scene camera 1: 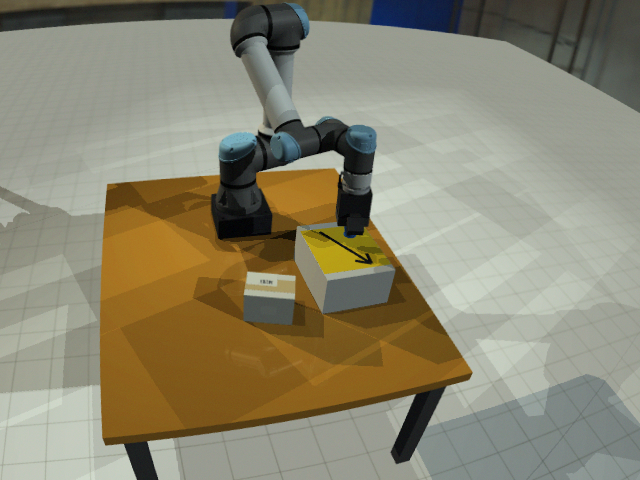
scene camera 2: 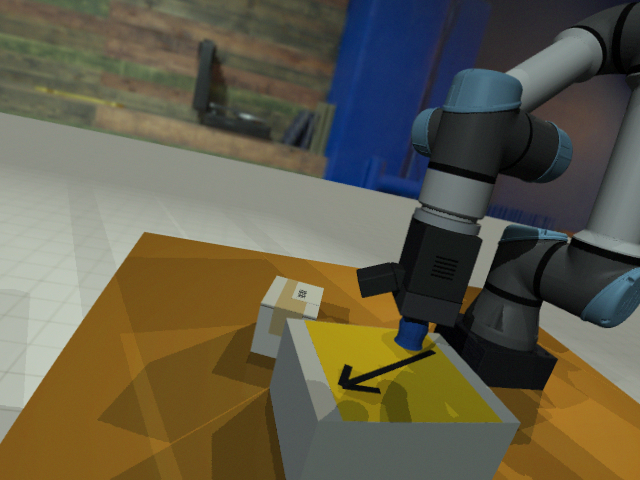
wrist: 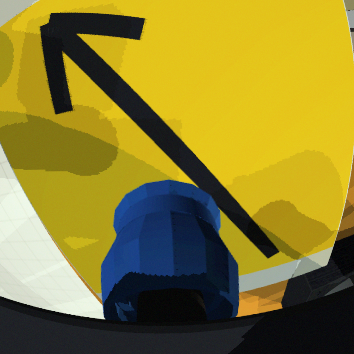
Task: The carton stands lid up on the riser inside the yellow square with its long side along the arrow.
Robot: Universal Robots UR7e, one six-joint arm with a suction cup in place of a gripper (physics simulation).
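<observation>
The carton [scene camera 1: 269, 308] [scene camera 2: 264, 328] stands on the table beside the riser, with its taped, labelled face up. The pale grey riser [scene camera 1: 357, 294] [scene camera 2: 403, 449] bears the yellow square [scene camera 1: 330, 256] [scene camera 2: 345, 338] [wrist: 260, 75] on its top. The black arrow [scene camera 1: 343, 246] [scene camera 2: 387, 369] [wrist: 155, 122] runs diagonally across the square. My suction gripper [scene camera 1: 349, 235] [scene camera 2: 409, 347] [wrist: 167, 192] has its blue cup low over the square, near the arrow's tail. The cup holds nothing and is open. Whether it touches the square is hard to tell.
The orange table [scene camera 1: 217, 382] [scene camera 2: 180, 273] carries the riser near its right edge in scene camera 1. The black arm base [scene camera 1: 242, 225] [scene camera 2: 522, 366] stands behind the carton and riser there. The carton is close to the riser's left side.
</observation>
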